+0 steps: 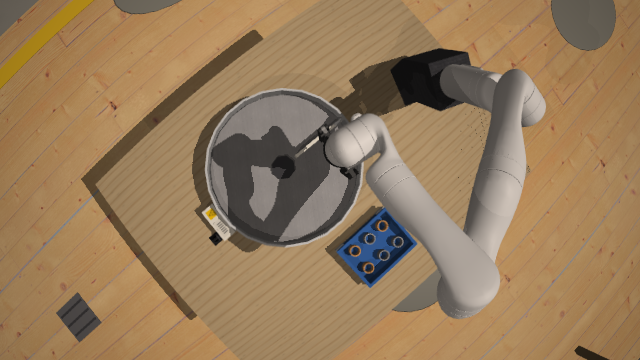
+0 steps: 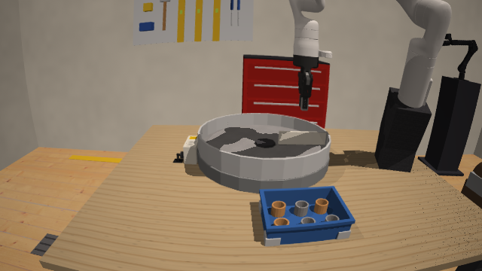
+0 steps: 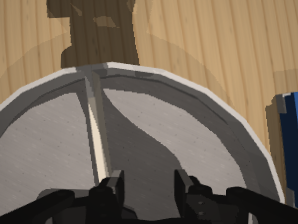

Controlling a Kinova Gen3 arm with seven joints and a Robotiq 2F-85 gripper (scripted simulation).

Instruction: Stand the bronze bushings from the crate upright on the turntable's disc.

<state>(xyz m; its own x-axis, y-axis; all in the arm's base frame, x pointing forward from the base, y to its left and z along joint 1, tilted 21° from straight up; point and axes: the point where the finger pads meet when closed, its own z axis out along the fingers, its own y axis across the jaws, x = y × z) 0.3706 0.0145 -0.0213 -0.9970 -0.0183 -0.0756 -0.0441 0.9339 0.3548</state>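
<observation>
Now: hand 29 cm to the right of the blue crate and 18 cm above it. Also, from my hand: grey turntable disc 15 cm below, 11 cm ahead, 4 cm to the right.
</observation>
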